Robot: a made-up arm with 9 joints. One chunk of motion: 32 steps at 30 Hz.
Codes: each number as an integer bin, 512 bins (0 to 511) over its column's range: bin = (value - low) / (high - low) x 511, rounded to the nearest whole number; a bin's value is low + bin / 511 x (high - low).
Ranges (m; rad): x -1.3..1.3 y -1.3..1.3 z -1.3..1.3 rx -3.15..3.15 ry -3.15..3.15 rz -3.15..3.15
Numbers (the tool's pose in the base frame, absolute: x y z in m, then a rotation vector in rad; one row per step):
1: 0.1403 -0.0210 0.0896 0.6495 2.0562 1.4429
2: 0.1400 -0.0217 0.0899 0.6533 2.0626 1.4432
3: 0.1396 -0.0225 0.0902 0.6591 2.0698 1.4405
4: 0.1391 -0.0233 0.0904 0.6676 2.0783 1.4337
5: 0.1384 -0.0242 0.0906 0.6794 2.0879 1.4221
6: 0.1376 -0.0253 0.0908 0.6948 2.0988 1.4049
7: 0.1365 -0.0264 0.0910 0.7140 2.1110 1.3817
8: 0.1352 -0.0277 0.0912 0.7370 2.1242 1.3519
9: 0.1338 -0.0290 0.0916 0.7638 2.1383 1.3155
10: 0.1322 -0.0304 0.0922 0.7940 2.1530 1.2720
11: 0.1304 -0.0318 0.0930 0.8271 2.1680 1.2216
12: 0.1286 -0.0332 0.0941 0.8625 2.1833 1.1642
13: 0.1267 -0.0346 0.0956 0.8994 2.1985 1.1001
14: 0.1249 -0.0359 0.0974 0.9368 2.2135 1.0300
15: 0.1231 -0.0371 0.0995 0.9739 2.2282 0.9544
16: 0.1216 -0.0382 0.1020 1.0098 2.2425 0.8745
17: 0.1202 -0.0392 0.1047 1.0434 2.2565 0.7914
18: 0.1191 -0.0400 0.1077 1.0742 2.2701 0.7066
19: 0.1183 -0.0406 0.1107 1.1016 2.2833 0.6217
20: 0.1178 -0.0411 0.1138 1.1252 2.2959 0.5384
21: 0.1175 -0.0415 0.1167 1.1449 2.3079 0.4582
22: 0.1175 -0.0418 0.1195 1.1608 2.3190 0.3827
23: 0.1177 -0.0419 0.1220 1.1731 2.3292 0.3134
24: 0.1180 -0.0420 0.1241 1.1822 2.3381 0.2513
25: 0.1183 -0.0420 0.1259 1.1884 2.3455 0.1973
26: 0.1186 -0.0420 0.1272 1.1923 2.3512 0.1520
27: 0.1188 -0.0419 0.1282 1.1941 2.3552 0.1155
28: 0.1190 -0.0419 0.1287 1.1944 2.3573 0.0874
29: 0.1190 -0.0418 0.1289 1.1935 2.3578 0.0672
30: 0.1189 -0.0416 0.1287 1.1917 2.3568 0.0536
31: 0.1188 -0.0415 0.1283 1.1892 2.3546 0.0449
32: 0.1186 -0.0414 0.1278 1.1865 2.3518 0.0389
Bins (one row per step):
1: 283 251 273 308 422 373
2: 283 251 273 308 423 373
3: 283 251 273 309 423 372
4: 283 251 273 310 424 372
5: 283 251 273 311 425 371
6: 283 251 273 312 426 369
7: 282 250 273 313 427 368
8: 282 250 273 315 428 365
9: 282 250 274 317 429 362
10: 281 250 274 320 430 359
11: 281 249 274 323 431 355
12: 281 249 274 325 433 350
13: 280 249 274 328 434 345
14: 280 248 275 331 435 339
15: 280 248 275 334 436 333
16: 279 248 276 337 437 326
17: 279 248 276 340 439 320
18: 279 248 277 343 440 313
19: 279 248 277 345 441 306
20: 279 247 278 347 442 299
21: 279 247 278 348 443 293
22: 279 247 279 350 444 287
23: 279 247 279 351 444 281
24: 279 247 280 351 445 276
25: 279 247 280 352 446 272
26: 279 247 280 352 446 268
27: 279 247 281 352 447 265
28: 279 247 281 352 447 263
29: 279 247 281 352 447 261
30: 279 247 281 352 447 260
31: 279 247 281 352 446 259
32: 279 247 281 352 446 259

